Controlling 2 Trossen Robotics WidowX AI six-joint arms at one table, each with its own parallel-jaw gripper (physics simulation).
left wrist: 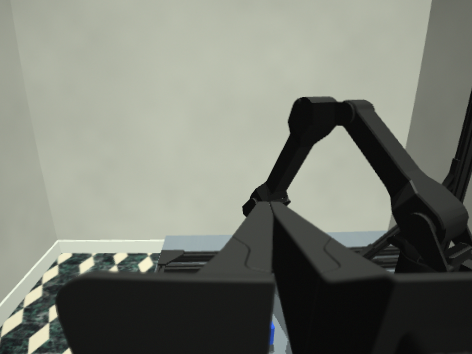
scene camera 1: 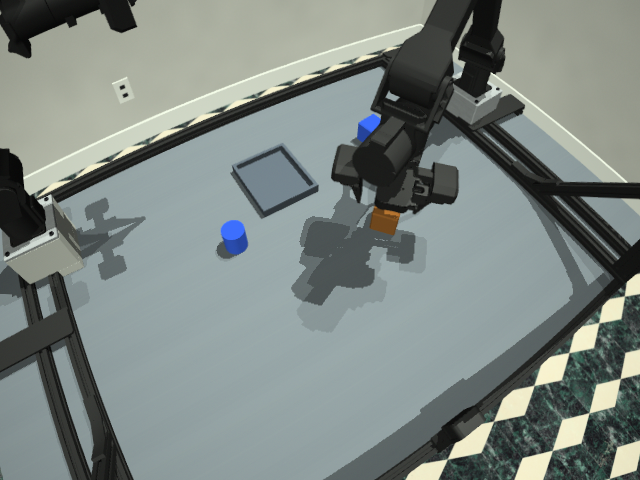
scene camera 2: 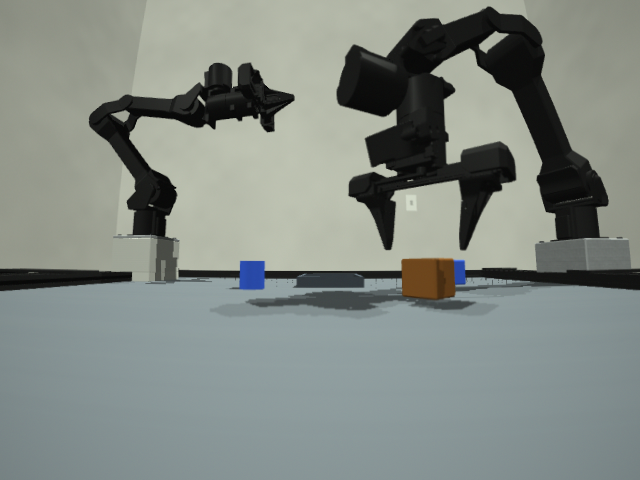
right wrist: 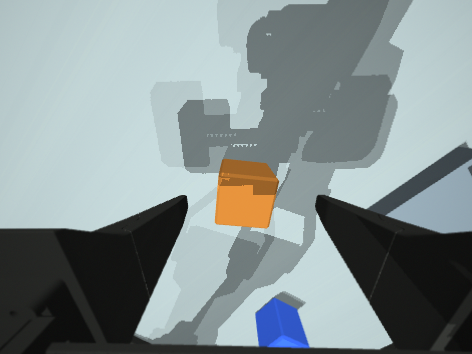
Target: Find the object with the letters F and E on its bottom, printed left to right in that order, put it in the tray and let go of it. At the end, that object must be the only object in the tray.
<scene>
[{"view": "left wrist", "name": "left gripper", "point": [267, 212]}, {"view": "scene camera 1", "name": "right gripper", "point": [386, 206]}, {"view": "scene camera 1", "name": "blue cylinder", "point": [233, 233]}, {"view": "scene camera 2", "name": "left gripper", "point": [294, 97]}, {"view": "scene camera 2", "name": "right gripper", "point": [422, 250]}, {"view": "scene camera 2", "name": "blue cylinder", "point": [252, 273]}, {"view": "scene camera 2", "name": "cube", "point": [427, 278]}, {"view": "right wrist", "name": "right gripper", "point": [251, 201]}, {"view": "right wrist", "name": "cube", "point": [246, 192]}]
</scene>
